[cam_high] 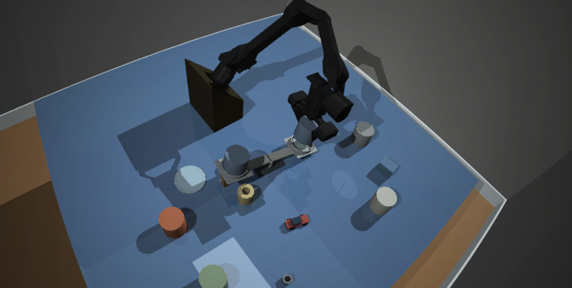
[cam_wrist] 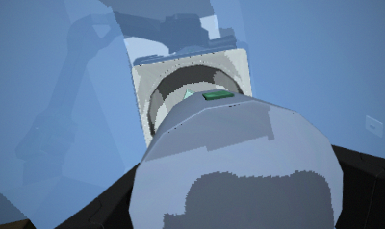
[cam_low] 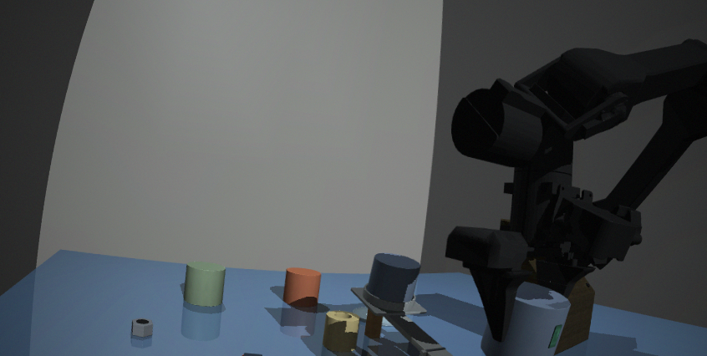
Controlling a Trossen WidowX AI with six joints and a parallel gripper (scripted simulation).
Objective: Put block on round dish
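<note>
My gripper tip is 6 cm above the pale green block and 1 cm past it. Also, from my gripper tip: blue-grey cup (2 cm to the left, 1 cm above); then red toy car (19 cm to the right, 19 cm ahead, 9 cm below); then yellow ring (27 cm to the right, 8 cm below, 3 cm ahead).
</note>
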